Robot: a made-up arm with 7 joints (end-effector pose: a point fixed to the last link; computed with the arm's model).
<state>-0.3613 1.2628 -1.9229 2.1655 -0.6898 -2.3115 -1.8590</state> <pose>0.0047 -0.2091 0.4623 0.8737 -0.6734 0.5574</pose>
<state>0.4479 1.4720 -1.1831 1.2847 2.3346 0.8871 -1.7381</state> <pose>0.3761 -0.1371 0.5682 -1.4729 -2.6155 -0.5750</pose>
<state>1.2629 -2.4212 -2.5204 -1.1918 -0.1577 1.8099 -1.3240</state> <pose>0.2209 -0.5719 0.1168 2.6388 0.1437 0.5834</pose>
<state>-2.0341 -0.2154 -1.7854 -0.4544 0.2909 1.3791 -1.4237</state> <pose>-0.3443 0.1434 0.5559 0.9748 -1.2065 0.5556</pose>
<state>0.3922 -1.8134 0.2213 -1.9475 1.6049 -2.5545 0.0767</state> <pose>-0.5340 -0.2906 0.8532 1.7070 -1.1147 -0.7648</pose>
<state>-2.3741 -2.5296 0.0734 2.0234 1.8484 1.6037 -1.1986</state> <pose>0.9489 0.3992 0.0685 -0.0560 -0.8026 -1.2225</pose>
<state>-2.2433 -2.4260 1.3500 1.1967 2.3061 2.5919 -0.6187</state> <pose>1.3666 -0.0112 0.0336 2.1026 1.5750 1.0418</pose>
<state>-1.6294 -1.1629 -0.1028 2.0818 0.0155 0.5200 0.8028</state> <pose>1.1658 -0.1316 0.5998 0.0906 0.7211 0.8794</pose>
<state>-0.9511 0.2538 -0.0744 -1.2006 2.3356 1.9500 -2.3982</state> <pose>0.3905 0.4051 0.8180 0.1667 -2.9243 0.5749</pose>
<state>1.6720 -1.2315 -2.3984 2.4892 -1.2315 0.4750 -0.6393</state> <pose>0.1260 -0.0083 -0.5993 -2.4455 0.5430 -0.8563</pose>
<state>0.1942 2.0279 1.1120 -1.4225 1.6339 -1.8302 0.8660</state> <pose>-0.3847 0.5223 0.8614 -0.7249 1.3870 1.5121</pose>
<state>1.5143 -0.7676 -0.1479 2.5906 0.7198 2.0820 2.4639</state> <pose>-0.8565 -0.3451 0.0693 -0.0507 -2.1551 -0.9956</pose>
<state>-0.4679 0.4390 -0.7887 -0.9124 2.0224 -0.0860 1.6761</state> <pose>-0.3449 -0.2424 0.6538 0.6945 -0.3031 -0.4356</pose>
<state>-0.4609 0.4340 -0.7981 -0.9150 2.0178 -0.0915 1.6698</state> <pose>-0.3517 -0.2402 0.6472 0.6994 -0.3222 -0.4338</pose>
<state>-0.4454 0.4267 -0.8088 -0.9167 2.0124 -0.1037 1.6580</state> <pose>-0.3626 -0.2384 0.6371 0.7088 -0.3551 -0.4229</pose>
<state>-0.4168 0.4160 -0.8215 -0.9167 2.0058 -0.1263 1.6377</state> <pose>-0.3793 -0.2374 0.6213 0.7246 -0.4092 -0.3970</pose>
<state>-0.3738 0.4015 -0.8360 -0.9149 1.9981 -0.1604 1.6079</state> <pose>-0.4016 -0.2372 0.5989 0.7461 -0.4857 -0.3537</pose>
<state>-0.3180 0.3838 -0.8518 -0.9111 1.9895 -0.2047 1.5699</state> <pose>-0.4275 -0.2378 0.5703 0.7704 -0.5807 -0.2927</pose>
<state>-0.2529 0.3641 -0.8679 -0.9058 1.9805 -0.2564 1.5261</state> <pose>-0.4544 -0.2392 0.5370 0.7936 -0.6867 -0.2169</pose>
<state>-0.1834 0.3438 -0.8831 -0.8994 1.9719 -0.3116 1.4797</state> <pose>-0.4795 -0.2410 0.5016 0.8124 -0.7948 -0.1312</pose>
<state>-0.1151 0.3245 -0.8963 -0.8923 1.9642 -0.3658 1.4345</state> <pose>-0.5010 -0.2432 0.4672 0.8244 -0.8959 -0.0427</pose>
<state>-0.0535 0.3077 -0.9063 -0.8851 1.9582 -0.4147 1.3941</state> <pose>-0.5179 -0.2454 0.4370 0.8296 -0.9822 0.0404</pose>
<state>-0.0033 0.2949 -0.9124 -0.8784 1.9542 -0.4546 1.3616</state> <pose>-0.5301 -0.2476 0.4135 0.8298 -1.0481 0.1109</pose>
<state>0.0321 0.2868 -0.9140 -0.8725 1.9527 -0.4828 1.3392</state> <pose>-0.5377 -0.2498 0.3986 0.8277 -1.0908 0.1627</pose>
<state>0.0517 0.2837 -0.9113 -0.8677 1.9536 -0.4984 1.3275</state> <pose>-0.5415 -0.2521 0.3924 0.8258 -1.1105 0.1936</pose>
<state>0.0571 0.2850 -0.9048 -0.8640 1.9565 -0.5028 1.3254</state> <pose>-0.5420 -0.2543 0.3942 0.8251 -1.1105 0.2054</pose>
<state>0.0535 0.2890 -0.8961 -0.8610 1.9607 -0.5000 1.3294</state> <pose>-0.5404 -0.2566 0.4008 0.8254 -1.0983 0.2048</pose>
